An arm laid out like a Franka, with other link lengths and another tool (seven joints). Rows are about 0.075 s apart.
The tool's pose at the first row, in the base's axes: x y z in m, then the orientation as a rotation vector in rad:
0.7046, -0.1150, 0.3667, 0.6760, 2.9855, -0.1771
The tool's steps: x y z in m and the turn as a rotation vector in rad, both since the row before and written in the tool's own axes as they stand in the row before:
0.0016, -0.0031, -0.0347, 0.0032, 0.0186, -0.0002
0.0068, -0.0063, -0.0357, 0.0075, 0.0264, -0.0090
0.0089, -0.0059, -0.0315, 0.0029, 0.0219, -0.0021
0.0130, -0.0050, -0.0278, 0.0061, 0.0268, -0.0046
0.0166, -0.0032, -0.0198, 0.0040, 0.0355, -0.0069
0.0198, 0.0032, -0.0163, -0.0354, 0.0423, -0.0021
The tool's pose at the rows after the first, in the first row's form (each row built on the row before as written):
0.7002, -0.1126, 0.4012, 0.6815, 3.0036, -0.1766
0.6903, -0.1109, 0.4367, 0.6764, 3.0331, -0.1808
0.6796, -0.1087, 0.4681, 0.6799, 3.0551, -0.1791
0.6662, -0.1046, 0.4959, -0.6722, -3.0420, 0.1785
0.6507, -0.0984, 0.5159, -0.6573, -3.0090, 0.1706
0.6353, -0.0857, 0.5323, -0.6522, -2.9786, 0.1022

